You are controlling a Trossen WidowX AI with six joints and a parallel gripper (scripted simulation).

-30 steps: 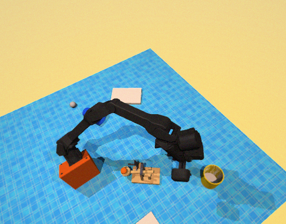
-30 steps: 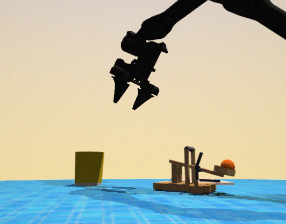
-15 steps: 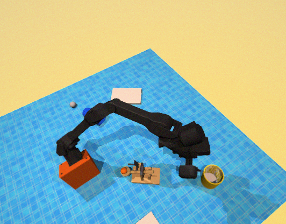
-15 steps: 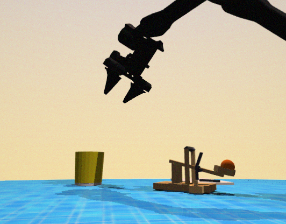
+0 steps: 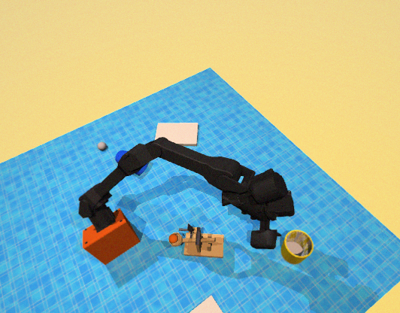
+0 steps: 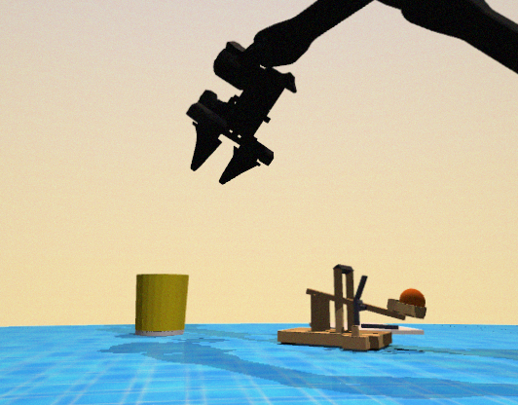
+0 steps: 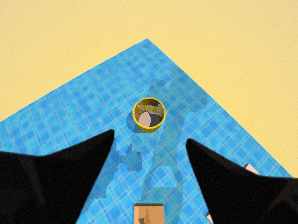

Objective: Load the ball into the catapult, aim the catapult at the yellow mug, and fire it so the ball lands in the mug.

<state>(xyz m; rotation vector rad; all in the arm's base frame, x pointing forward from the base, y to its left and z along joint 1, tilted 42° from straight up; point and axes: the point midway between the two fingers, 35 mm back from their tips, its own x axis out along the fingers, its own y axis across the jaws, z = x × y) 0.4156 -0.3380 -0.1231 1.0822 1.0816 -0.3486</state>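
The orange ball lies 260 mm behind my gripper tip, 210 mm to the left of it and 210 mm below it. Round my gripper tip: yellow mug (70 mm ahead, 50 mm to the right, 240 mm below); white tile (10 mm ahead, 660 mm to the left, 260 mm below); wooden catapult (200 mm behind, 180 mm to the left, 220 mm below).
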